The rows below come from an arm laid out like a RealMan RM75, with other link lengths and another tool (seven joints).
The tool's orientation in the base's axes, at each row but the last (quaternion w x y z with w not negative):
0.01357 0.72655 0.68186 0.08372
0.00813 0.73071 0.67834 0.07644
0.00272 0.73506 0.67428 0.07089
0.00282 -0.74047 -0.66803 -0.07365
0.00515 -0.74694 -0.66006 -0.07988
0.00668 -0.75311 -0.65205 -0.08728
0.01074 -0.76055 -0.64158 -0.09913
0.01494 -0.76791 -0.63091 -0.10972
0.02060 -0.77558 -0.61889 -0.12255
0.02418 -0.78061 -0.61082 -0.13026
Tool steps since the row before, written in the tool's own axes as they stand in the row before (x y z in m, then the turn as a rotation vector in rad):
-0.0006 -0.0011 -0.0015 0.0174 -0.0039 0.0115
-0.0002 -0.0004 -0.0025 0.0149 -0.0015 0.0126
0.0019 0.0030 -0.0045 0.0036 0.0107 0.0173
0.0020 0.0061 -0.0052 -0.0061 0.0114 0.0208
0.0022 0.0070 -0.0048 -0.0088 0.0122 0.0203
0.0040 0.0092 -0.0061 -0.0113 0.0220 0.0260
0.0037 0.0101 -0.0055 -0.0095 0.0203 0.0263
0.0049 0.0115 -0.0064 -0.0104 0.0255 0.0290
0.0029 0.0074 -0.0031 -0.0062 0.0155 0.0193
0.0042 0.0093 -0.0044 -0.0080 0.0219 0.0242
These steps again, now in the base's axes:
-0.0013 -0.0007 0.0013 -0.0013 0.0186 -0.0101
-0.0007 -0.0004 0.0024 0.0011 0.0161 -0.0111
0.0026 0.0012 0.0049 0.0128 0.0042 -0.0157
0.0057 0.0008 0.0059 0.0129 -0.0051 -0.0202
0.0066 0.0007 0.0057 0.0133 -0.0079 -0.0200
0.0088 0.0018 0.0075 0.0233 -0.0112 -0.0249
0.0097 0.0010 0.0071 0.0220 -0.0091 -0.0251
0.0111 0.0014 0.0085 0.0273 -0.0106 -0.0273
0.0072 0.0005 0.0045 0.0169 -0.0060 -0.0182
0.0091 0.0008 0.0064 0.0235 -0.0083 -0.0226

